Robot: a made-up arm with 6 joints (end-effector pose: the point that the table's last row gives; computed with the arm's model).
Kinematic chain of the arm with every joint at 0, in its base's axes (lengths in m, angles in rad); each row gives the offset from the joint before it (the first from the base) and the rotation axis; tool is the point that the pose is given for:
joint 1: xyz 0 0 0.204 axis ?
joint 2: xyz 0 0 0 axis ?
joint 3: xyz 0 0 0.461 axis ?
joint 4: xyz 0 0 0 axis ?
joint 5: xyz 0.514 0 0 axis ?
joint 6: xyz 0 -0.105 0 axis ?
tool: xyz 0 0 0
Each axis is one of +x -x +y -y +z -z.
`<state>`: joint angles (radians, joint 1 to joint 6).
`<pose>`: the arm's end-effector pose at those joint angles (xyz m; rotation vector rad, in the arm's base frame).
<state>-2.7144 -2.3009 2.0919 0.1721 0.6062 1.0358</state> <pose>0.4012 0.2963 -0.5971 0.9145 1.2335 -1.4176</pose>
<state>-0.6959 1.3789 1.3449 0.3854 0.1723 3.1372</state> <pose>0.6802 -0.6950 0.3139 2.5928 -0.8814 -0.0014</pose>
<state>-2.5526 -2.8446 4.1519 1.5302 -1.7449 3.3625</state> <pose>-0.1563 -0.0993 0.1789 1.0763 1.9690 1.0787</pose>
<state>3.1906 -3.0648 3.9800 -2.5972 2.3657 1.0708</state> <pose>-0.3693 -0.1080 0.0597 -0.3002 1.2620 0.7971</pose>
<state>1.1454 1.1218 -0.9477 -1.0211 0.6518 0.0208</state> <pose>0.0875 0.0601 -0.0045 -0.4922 1.1377 -0.0794</pose>
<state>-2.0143 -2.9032 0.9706 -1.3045 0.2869 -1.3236</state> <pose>0.2148 0.5166 -0.5122 -0.7743 0.4403 1.5221</pose>
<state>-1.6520 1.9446 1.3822 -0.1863 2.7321 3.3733</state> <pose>-0.1721 -0.8424 -0.2549 0.3822 -1.0576 1.2158</pose>
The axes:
joint 1: +z
joint 2: +y
joint 3: -y
joint 4: -x
joint 5: -y
joint 6: -x

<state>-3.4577 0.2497 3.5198 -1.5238 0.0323 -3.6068</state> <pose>0.3905 -0.1225 0.6889 1.9930 -0.1994 -0.3118</pose>
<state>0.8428 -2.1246 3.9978 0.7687 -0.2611 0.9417</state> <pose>0.1408 0.0446 -0.0487 -1.7826 -0.3288 0.7707</pose>
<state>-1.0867 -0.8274 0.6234 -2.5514 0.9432 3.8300</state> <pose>-0.0251 0.2352 1.0193 -1.0041 0.2325 -1.7095</pose>
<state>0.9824 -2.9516 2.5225 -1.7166 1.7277 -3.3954</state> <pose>0.0942 0.1686 -0.6924 -2.0059 0.8410 -0.4808</pose>
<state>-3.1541 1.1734 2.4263 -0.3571 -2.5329 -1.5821</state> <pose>-0.6193 0.1061 0.8592 -1.4040 1.3916 1.5718</pose>
